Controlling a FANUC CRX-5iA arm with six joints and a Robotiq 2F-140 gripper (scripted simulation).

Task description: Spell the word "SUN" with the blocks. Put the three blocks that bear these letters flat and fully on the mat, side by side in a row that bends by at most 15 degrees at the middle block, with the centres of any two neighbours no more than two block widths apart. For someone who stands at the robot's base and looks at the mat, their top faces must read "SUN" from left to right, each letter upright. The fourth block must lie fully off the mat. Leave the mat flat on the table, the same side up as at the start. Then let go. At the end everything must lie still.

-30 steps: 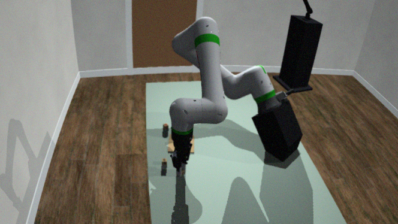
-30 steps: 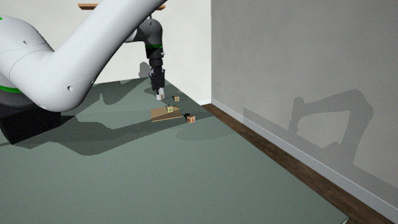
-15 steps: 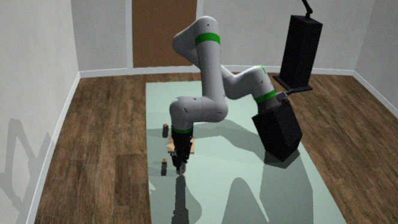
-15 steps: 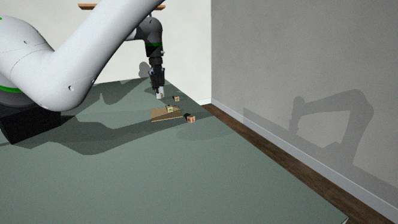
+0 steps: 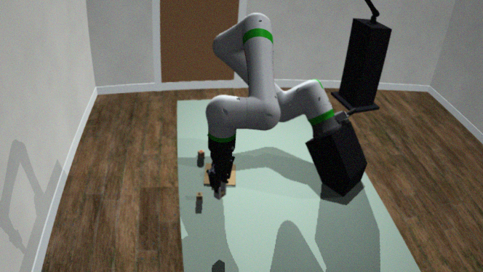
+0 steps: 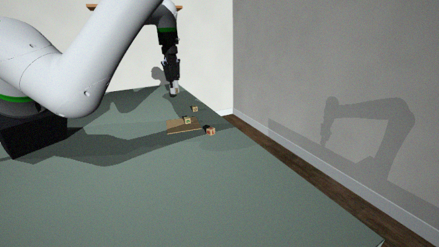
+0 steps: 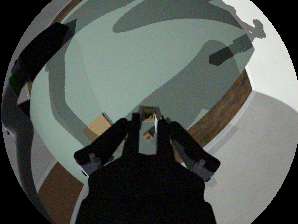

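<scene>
Right now the tan mat is 210 mm to the right of my hand, 120 mm below it and 70 mm behind it.
</scene>
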